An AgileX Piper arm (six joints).
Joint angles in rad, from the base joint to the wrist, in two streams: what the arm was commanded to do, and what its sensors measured. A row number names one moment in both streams.
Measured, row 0: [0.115, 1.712, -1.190, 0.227, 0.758, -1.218]
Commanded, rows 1 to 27: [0.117, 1.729, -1.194, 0.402, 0.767, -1.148]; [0.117, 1.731, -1.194, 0.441, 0.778, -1.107]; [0.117, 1.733, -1.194, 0.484, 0.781, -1.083]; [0.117, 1.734, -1.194, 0.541, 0.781, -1.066]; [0.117, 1.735, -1.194, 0.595, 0.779, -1.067]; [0.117, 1.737, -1.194, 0.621, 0.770, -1.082]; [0.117, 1.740, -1.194, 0.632, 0.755, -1.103]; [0.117, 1.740, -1.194, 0.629, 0.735, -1.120]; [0.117, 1.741, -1.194, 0.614, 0.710, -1.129]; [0.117, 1.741, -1.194, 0.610, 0.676, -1.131]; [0.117, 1.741, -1.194, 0.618, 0.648, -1.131]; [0.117, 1.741, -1.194, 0.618, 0.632, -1.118]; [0.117, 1.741, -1.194, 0.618, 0.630, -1.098]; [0.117, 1.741, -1.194, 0.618, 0.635, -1.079]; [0.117, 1.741, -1.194, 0.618, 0.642, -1.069]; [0.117, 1.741, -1.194, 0.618, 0.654, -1.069]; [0.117, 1.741, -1.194, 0.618, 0.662, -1.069]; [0.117, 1.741, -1.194, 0.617, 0.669, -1.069]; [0.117, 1.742, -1.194, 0.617, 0.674, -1.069]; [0.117, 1.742, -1.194, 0.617, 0.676, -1.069]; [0.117, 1.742, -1.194, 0.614, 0.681, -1.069]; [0.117, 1.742, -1.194, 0.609, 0.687, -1.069]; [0.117, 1.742, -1.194, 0.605, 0.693, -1.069]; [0.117, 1.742, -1.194, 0.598, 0.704, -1.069]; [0.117, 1.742, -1.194, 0.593, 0.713, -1.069]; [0.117, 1.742, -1.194, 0.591, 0.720, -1.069]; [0.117, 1.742, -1.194, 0.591, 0.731, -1.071]
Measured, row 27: [0.115, 1.740, -1.190, 0.604, 0.697, -1.073]
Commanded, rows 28 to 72: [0.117, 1.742, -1.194, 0.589, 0.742, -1.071]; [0.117, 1.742, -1.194, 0.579, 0.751, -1.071]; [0.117, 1.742, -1.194, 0.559, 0.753, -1.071]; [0.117, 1.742, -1.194, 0.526, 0.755, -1.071]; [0.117, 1.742, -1.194, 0.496, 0.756, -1.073]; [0.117, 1.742, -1.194, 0.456, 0.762, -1.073]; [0.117, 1.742, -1.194, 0.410, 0.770, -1.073]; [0.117, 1.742, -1.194, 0.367, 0.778, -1.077]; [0.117, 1.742, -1.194, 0.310, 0.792, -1.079]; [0.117, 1.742, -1.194, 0.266, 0.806, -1.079]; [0.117, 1.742, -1.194, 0.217, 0.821, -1.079]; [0.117, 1.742, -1.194, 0.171, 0.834, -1.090]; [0.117, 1.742, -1.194, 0.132, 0.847, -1.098]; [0.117, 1.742, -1.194, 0.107, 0.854, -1.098]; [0.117, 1.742, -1.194, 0.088, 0.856, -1.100]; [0.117, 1.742, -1.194, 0.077, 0.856, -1.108]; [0.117, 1.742, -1.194, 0.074, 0.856, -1.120]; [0.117, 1.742, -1.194, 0.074, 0.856, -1.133]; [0.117, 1.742, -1.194, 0.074, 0.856, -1.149]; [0.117, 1.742, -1.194, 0.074, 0.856, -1.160]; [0.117, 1.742, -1.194, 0.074, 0.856, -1.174]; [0.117, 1.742, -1.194, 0.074, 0.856, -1.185]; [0.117, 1.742, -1.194, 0.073, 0.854, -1.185]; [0.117, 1.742, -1.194, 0.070, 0.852, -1.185]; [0.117, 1.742, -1.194, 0.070, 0.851, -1.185]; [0.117, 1.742, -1.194, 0.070, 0.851, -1.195]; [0.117, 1.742, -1.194, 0.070, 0.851, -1.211]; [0.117, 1.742, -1.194, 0.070, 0.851, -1.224]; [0.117, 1.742, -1.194, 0.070, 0.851, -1.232]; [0.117, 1.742, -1.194, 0.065, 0.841, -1.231]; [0.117, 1.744, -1.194, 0.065, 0.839, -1.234]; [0.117, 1.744, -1.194, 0.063, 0.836, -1.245]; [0.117, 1.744, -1.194, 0.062, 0.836, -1.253]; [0.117, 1.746, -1.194, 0.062, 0.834, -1.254]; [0.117, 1.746, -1.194, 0.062, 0.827, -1.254]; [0.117, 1.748, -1.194, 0.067, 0.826, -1.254]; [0.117, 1.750, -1.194, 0.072, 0.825, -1.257]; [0.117, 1.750, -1.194, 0.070, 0.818, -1.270]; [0.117, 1.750, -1.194, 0.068, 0.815, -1.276]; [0.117, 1.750, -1.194, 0.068, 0.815, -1.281]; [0.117, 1.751, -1.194, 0.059, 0.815, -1.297]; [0.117, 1.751, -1.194, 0.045, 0.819, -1.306]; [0.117, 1.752, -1.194, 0.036, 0.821, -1.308]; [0.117, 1.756, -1.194, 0.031, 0.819, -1.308]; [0.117, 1.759, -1.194, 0.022, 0.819, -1.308]
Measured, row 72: [0.115, 1.751, -1.190, 0.053, 0.824, -1.288]
